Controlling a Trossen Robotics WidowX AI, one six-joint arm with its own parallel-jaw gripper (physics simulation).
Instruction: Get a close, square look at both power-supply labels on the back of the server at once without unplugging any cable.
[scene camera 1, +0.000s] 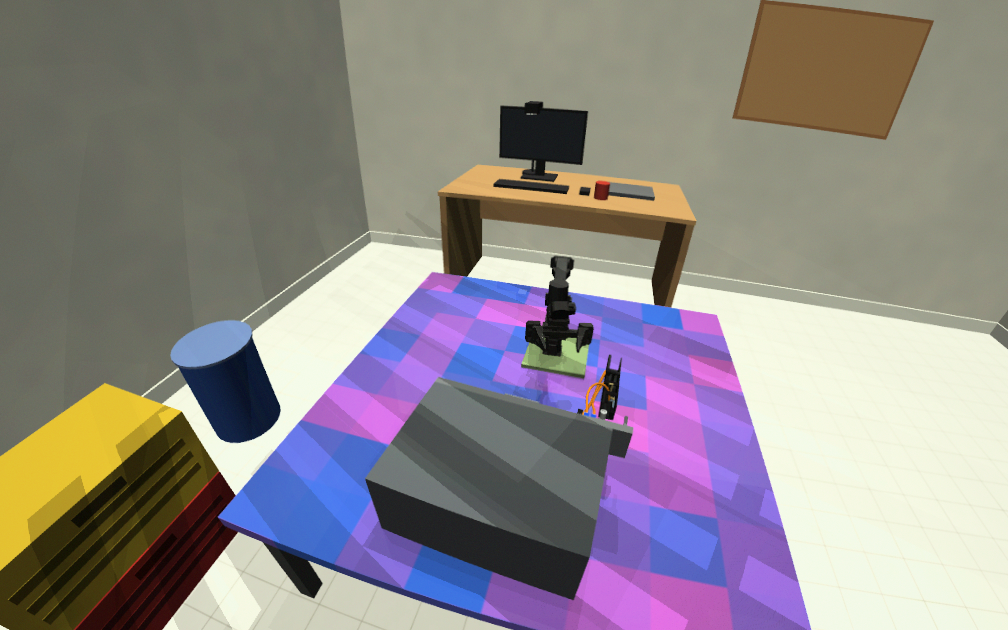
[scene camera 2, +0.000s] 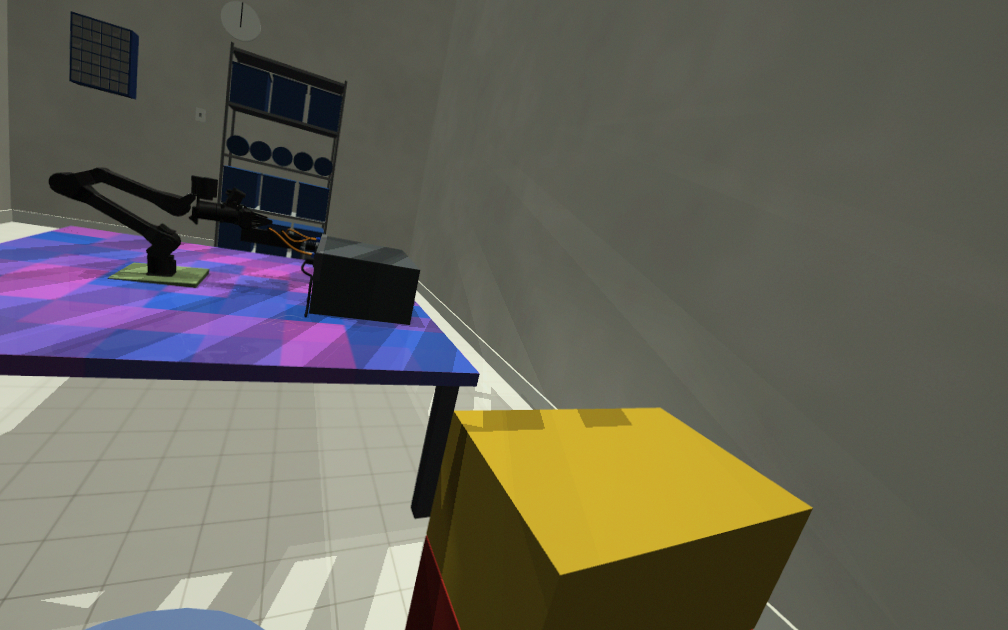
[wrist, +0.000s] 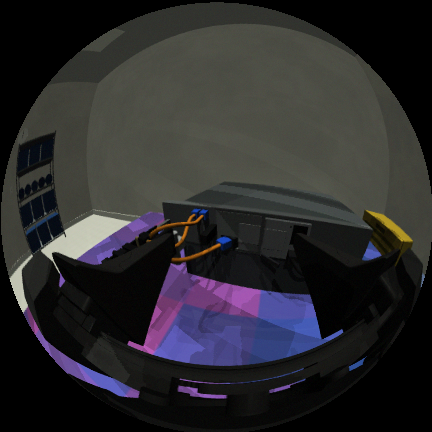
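Pixels of known places: gripper, fingertip midpoint: (scene camera 1: 561, 351) (scene camera 2: 269, 220) (wrist: 236, 240); arm's base at its link origin: (scene camera 1: 552, 350) (scene camera 2: 161, 273).
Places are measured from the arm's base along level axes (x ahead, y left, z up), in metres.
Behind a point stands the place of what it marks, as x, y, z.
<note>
The grey server (scene camera 1: 490, 468) {0.648, -0.072, 0.184} (scene camera 2: 362, 286) {0.559, -0.282, 0.099} (wrist: 285, 197) {0.580, -0.070, 0.183} lies on the patterned table. In the wrist view its back face is seen obliquely, with two grey panels side by side, a left panel (wrist: 249, 236) {0.448, 0.021, 0.134} and a right panel (wrist: 276, 237) {0.433, -0.027, 0.145}; they are dark and small, and I cannot read any label. Orange cables (scene camera 1: 589, 399) {0.358, 0.124, 0.133} (scene camera 2: 286, 241) {0.347, 0.152, 0.140} (wrist: 202, 253) {0.402, 0.099, 0.116} run to blue plugs (wrist: 200, 214) {0.446, 0.114, 0.172} at the server's back. My gripper (scene camera 1: 559, 340) {0.284, 0.034, 0.221} (wrist: 235, 240) {0.284, 0.034, 0.221} is open and empty, behind the server's back. Its right finger partly covers the right part of the back face in the wrist view.
A black cable bracket (scene camera 1: 611, 390) {0.336, 0.174, 0.157} stands beside the cables, behind the server's corner. The table (scene camera 1: 691, 475) {0.434, 0.415, -0.010} (scene camera 2: 178, 349) {0.137, -0.595, -0.011} also holds the arm's green base plate (scene camera 1: 538, 362) {0.083, -0.038, 0.004} (scene camera 2: 194, 277) {0.089, -0.023, 0.005}. A yellow cabinet (scene camera 1: 81, 453) (scene camera 2: 631, 475) (wrist: 390, 232) and blue bin (scene camera 1: 234, 393) stand off the table.
</note>
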